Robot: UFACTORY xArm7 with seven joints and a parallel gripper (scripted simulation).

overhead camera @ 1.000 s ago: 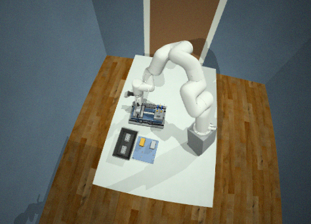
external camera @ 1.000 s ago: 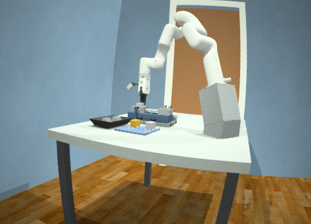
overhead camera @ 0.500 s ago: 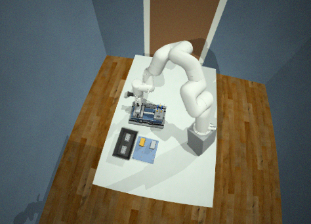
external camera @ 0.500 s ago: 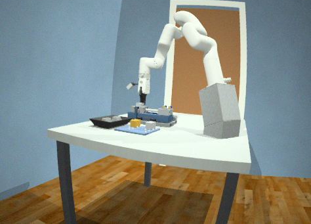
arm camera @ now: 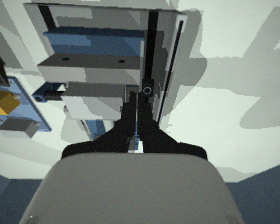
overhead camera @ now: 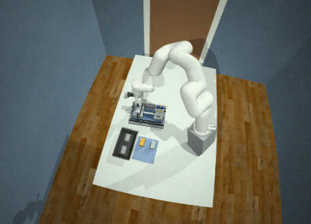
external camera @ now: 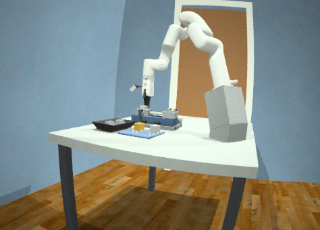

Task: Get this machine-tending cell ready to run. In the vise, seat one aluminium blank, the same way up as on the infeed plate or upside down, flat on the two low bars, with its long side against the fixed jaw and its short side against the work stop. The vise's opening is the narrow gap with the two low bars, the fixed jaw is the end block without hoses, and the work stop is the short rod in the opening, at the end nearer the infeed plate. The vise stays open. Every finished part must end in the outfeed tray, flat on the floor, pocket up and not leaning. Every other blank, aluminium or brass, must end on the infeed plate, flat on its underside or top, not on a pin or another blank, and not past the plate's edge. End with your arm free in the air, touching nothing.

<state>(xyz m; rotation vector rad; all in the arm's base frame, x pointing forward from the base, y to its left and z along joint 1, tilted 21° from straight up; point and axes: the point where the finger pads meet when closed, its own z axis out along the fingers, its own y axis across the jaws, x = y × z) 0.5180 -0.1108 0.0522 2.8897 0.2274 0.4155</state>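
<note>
Now: hand 20 mm short of the fixed jaw, 50 mm to the right of it and 40 mm above it. From my hand the other things lie so: vise 80 mm behind, 40 mm to the left, 80 mm below; hosed end block 170 mm behind, 30 mm to the left, 40 mm below; grey rail 70 mm behind, 50 mm to the right, 90 mm below.
</note>
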